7 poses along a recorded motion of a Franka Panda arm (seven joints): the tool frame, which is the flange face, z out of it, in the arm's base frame.
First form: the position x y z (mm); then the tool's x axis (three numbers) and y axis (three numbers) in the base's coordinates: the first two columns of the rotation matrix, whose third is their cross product.
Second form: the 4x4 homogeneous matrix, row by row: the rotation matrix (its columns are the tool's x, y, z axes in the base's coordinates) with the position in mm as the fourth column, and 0 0 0 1 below. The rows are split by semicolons. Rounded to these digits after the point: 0 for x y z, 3 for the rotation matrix.
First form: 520, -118, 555, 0.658, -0.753, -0.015, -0.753, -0.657, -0.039
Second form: 0.658, -0.753, 0.020, 520; -0.753, -0.657, 0.037, -118; -0.015, -0.039, -0.999, 555; 0, 0, 0, 1
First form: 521, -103, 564, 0.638, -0.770, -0.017, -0.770, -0.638, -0.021
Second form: 0.638, -0.770, 0.005, 521; -0.770, -0.638, 0.026, -103; -0.017, -0.021, -1.000, 564; 0, 0, 0, 1
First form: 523, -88, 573, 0.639, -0.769, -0.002, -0.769, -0.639, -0.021
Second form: 0.639, -0.769, 0.015, 523; -0.769, -0.639, 0.015, -88; -0.002, -0.021, -1.000, 573; 0, 0, 0, 1
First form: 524, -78, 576, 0.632, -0.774, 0.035, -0.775, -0.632, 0.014
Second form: 0.632, -0.775, 0.011, 524; -0.774, -0.632, -0.036, -78; 0.035, 0.014, -0.999, 576; 0, 0, 0, 1
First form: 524, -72, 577, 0.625, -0.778, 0.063, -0.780, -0.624, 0.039
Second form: 0.625, -0.780, 0.009, 524; -0.778, -0.624, -0.074, -72; 0.063, 0.039, -0.997, 577; 0, 0, 0, 1
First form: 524, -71, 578, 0.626, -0.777, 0.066, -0.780, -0.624, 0.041
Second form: 0.626, -0.780, 0.009, 524; -0.777, -0.624, -0.077, -71; 0.066, 0.041, -0.997, 578; 0, 0, 0, 1
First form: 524, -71, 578, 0.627, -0.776, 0.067, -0.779, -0.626, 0.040
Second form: 0.627, -0.779, 0.011, 524; -0.776, -0.626, -0.077, -71; 0.067, 0.040, -0.997, 578; 0, 0, 0, 1
